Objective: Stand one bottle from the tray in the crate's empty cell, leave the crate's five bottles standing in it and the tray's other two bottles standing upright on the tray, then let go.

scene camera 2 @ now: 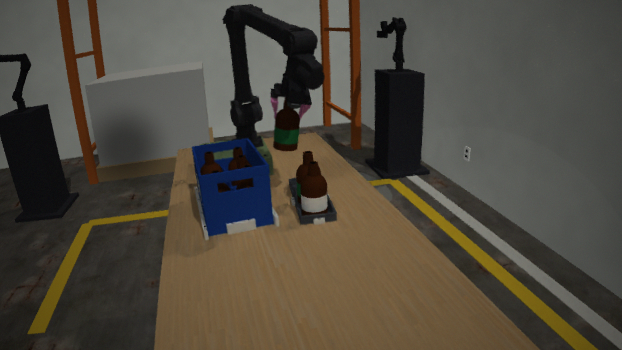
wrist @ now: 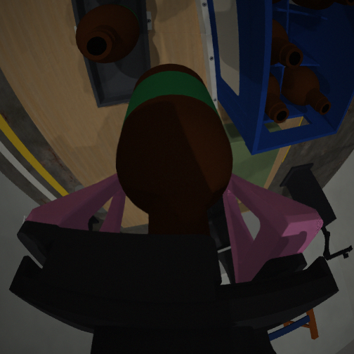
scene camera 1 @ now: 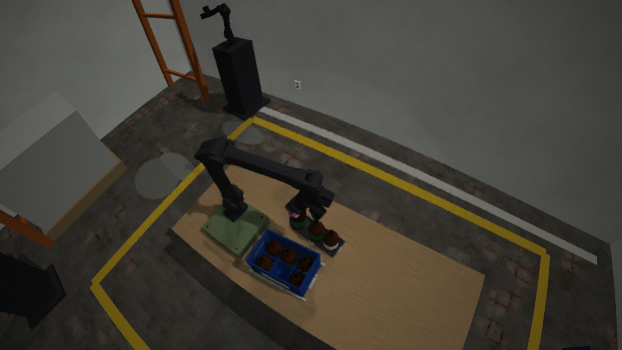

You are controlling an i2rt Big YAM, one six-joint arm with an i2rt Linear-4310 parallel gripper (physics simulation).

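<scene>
My gripper is shut on a brown bottle with a green label. It holds the bottle by its upper part, about upright, in the air near the tray's arm-side end. A second green-label bottle and a white-label bottle stand upright on the dark tray. The blue crate holds five bottles. Its middle cell on the side away from the tray is empty.
The crate stands beside the tray on the wooden table. The green base plate under the arm lies close to the crate's near-arm end. The crate's walls rise high around its bottles. A gap separates crate and tray.
</scene>
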